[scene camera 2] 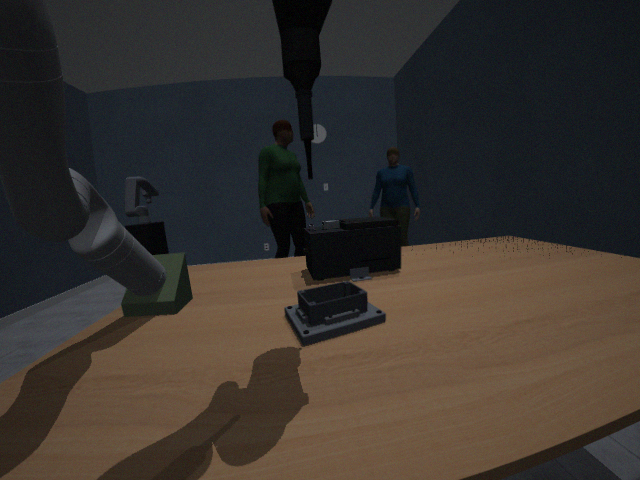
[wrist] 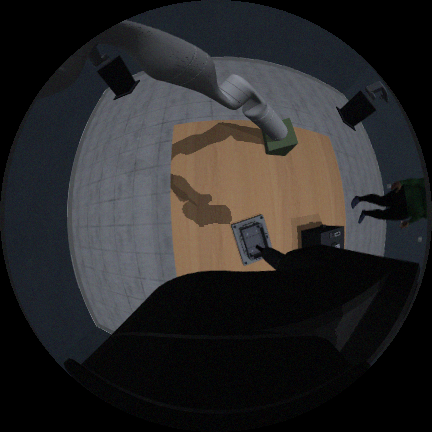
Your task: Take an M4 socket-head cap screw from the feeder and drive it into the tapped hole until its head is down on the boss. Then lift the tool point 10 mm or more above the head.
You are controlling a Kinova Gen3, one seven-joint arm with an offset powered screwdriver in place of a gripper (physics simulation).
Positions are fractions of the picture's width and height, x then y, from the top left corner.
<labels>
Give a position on a black screw feeder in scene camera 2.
At 0.51,0.54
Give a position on a black screw feeder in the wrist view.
0.72,0.55
</labels>
